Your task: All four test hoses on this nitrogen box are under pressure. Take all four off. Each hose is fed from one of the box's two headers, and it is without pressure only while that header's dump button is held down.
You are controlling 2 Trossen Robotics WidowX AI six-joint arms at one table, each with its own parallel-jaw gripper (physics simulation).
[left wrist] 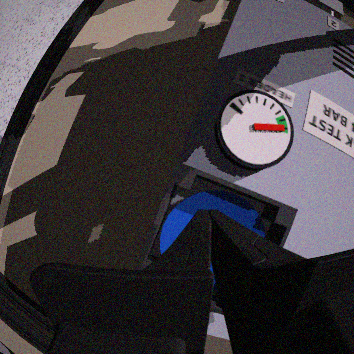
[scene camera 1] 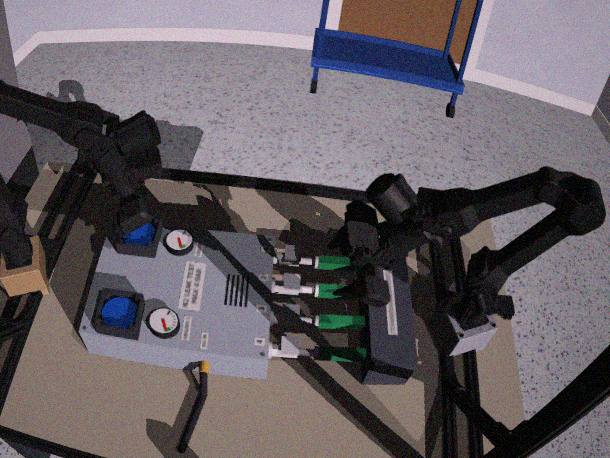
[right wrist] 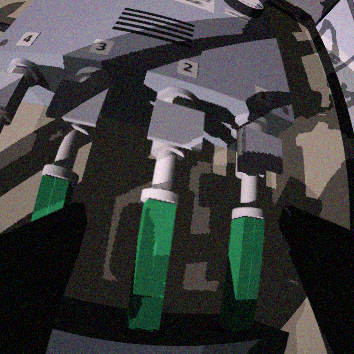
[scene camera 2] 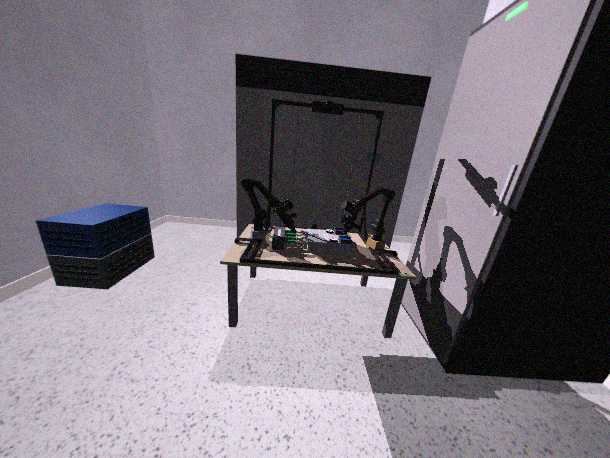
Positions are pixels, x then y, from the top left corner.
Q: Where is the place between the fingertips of my left gripper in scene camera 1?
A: At 147,213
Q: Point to a dark manifold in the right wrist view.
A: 76,319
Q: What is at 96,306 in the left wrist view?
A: My left gripper.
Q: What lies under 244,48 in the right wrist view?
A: A grey nitrogen box.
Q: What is my right gripper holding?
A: Nothing.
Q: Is my left gripper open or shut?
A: Shut.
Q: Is my right gripper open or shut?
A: Open.
